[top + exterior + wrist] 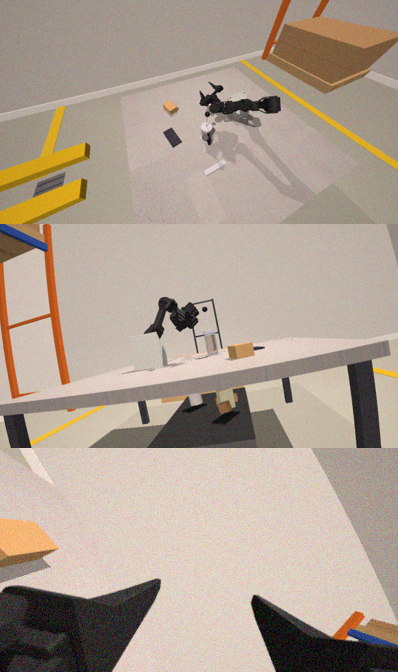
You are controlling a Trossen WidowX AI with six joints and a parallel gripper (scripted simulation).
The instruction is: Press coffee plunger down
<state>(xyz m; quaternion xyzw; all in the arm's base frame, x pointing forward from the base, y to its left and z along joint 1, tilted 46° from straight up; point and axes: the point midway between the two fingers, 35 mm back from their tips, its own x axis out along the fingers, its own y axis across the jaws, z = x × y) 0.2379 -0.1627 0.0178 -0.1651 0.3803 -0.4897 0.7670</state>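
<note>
Now: the coffee press 250 mm to the left of my gripper tip, 150 mm below it and 90 mm ahead of it. Also, from my gripper tip: white strip 440 mm to the left, 270 mm below, 120 mm ahead.
</note>
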